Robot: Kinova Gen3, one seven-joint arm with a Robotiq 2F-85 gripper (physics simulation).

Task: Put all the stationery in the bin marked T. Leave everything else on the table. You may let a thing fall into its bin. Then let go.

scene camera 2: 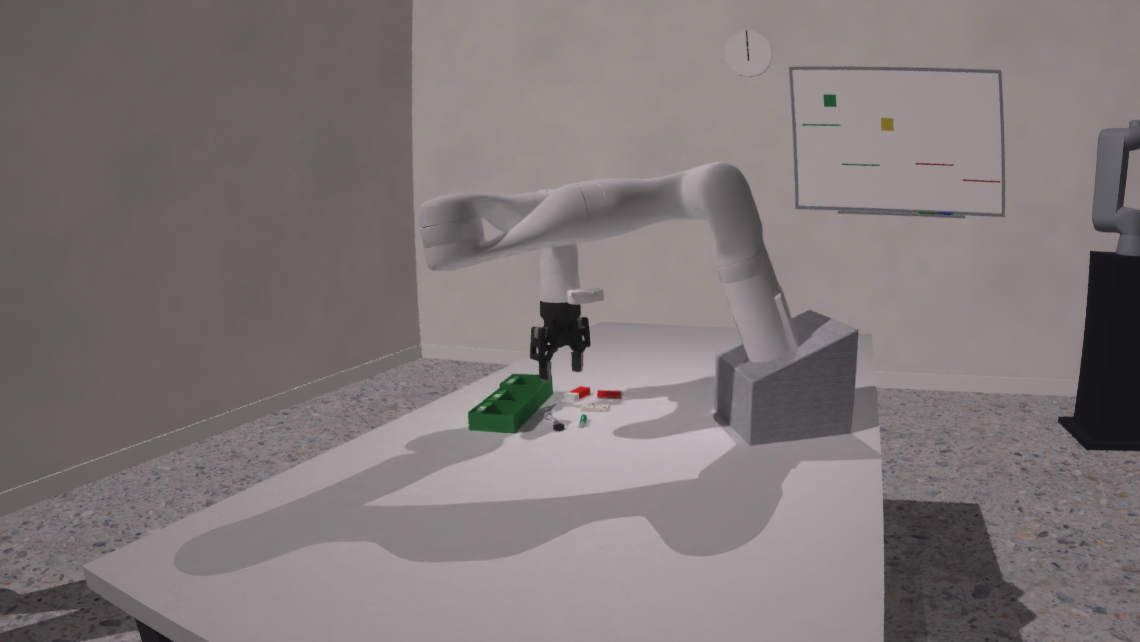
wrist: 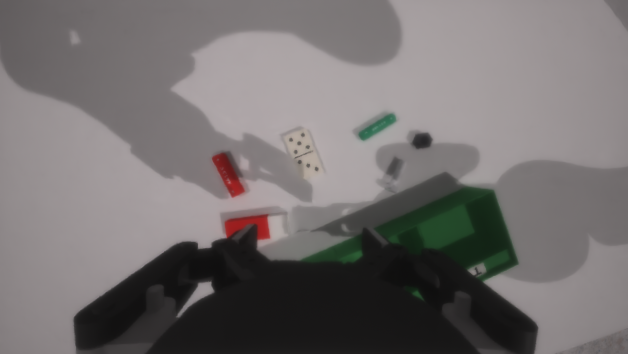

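Where they show: gripper, fingertip midpoint: (scene camera 2: 562,376) (wrist: 310,237); arm's base, origin of the base link: (scene camera 2: 772,349).
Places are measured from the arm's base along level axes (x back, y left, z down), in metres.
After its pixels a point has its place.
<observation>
A block with a red sleeve and a white end, like an eraser (scene camera 2: 577,393) @(z 0.121, x -0.384, y -0.080 m) (wrist: 248,227), lies beside the green bin row. A red cylinder with small print (scene camera 2: 609,393) @(z 0.123, x -0.326, y -0.103 m) (wrist: 228,175) @(z 0.120, x -0.329, y -0.106 m) and a green one (scene camera 2: 583,419) @(z 0.123, x -0.321, y 0.067 m) (wrist: 377,126) @(z 0.123, x -0.325, y 0.056 m) lie on the table. A small grey, partly clear piece (wrist: 394,172) @(z 0.128, x -0.377, y 0.062 m) lies close to the bins; I cannot tell what it is. The compartment marked T (scene camera 2: 492,421) @(z 0.115, x -0.458, y 0.146 m) (wrist: 506,227) @(z 0.101, x -0.460, y 0.146 m) is at the near end in the scene view; no object shows in its visible part. My gripper (scene camera 2: 560,371) @(z 0.077, x -0.400, y -0.041 m) (wrist: 310,237) @(z 0.077, x -0.400, y -0.041 m) is open and empty, above the table by the eraser and bins.
A domino (scene camera 2: 595,407) @(z 0.127, x -0.326, y -0.017 m) (wrist: 303,153) @(z 0.127, x -0.329, y -0.026 m) lies between the red and green cylinders. A black hexagonal piece (scene camera 2: 558,426) @(z 0.125, x -0.351, y 0.109 m) (wrist: 422,140) @(z 0.125, x -0.353, y 0.100 m) lies near the green cylinder. The arm's grey base block (scene camera 2: 801,402) @(z 0.069, x 0.056, y 0.077 m) stands at the table's right side in the scene view.
</observation>
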